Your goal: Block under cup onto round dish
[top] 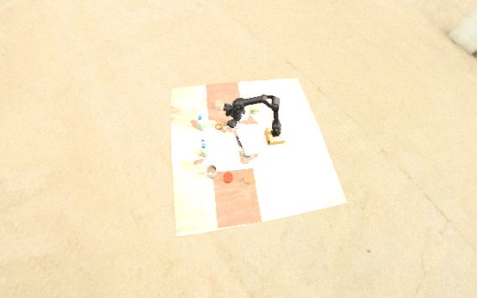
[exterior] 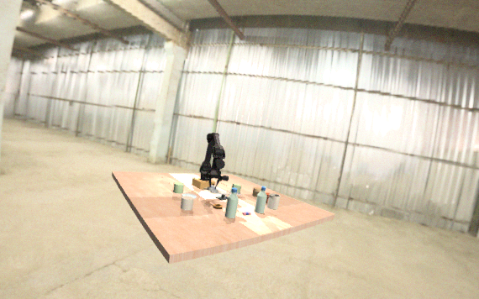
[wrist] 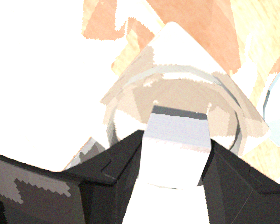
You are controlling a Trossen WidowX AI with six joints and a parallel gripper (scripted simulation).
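The balance beam lies 20 mm behind my gripper tip, 120 mm to the left of it and 50 mm below it. Round my gripper tip: orange object: 170 mm ahead, 400 mm to the left, 50 mm below; then grey block: right at my gripper tip.
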